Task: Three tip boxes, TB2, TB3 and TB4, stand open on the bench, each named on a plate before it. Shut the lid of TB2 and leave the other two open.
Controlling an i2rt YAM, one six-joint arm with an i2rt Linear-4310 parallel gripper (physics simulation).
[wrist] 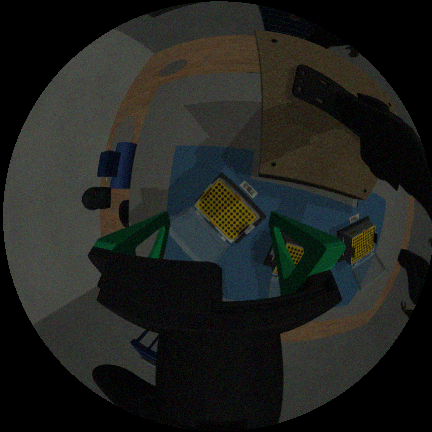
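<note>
Three open tip boxes with yellow, dark-holed racks stand on the blue mat. The left box is turned at an angle, its clear lid folded back toward the lower left and a white name plate at its upper right. The middle box is largely hidden behind the right green finger. The right box has its clear lid laid back below it and a plate above it. The plates are too blurred to read. My gripper is open and empty, its fingertips appearing either side of the left box.
The blue mat lies on a grey surface with a wooden rim. A brown board carries the black arm base at the upper right. A blue cylinder and a dark blue block are at the left edge.
</note>
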